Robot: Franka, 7 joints.
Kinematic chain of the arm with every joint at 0, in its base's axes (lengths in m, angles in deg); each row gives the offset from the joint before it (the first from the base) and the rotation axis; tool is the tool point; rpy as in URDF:
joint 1: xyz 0 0 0.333 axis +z
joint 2: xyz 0 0 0 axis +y
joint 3: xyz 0 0 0.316 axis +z
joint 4: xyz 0.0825 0 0 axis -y
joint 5: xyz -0.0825 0 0.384 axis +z
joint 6: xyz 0 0 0 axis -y
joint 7: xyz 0.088 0 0 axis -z
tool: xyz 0 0 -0.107 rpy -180 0 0
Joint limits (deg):
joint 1: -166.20..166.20
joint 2: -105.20..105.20
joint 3: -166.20..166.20
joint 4: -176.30..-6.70
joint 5: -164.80..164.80
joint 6: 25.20..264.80
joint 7: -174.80..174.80
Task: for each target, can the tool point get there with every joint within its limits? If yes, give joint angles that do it. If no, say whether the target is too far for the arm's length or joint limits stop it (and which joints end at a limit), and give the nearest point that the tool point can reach.
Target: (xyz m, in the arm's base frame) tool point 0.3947 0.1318 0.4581
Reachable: yes | joints -69.02 -41.45 95.80 -139.80 -94.84 51.58 16.92
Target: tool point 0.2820 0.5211 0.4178
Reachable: yes | joints 54.84 14.47 3.13 -126.24 -17.57 211.34 -77.28
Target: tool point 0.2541 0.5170 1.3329
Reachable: no: too far | nearest point 0.1889 0.3844 1.0764 | short by 0.296 m
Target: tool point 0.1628 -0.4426 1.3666
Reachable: no: too far | nearest point 0.1229 -0.3342 1.1135 | short by 0.278 m
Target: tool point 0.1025 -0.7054 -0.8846
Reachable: no: too far | nearest point 0.0695 -0.4786 -0.3216 | short by 0.608 m
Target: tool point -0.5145 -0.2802 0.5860
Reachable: yes | joints -86.55 46.58 -80.02 -86.32 -55.39 74.09 67.29
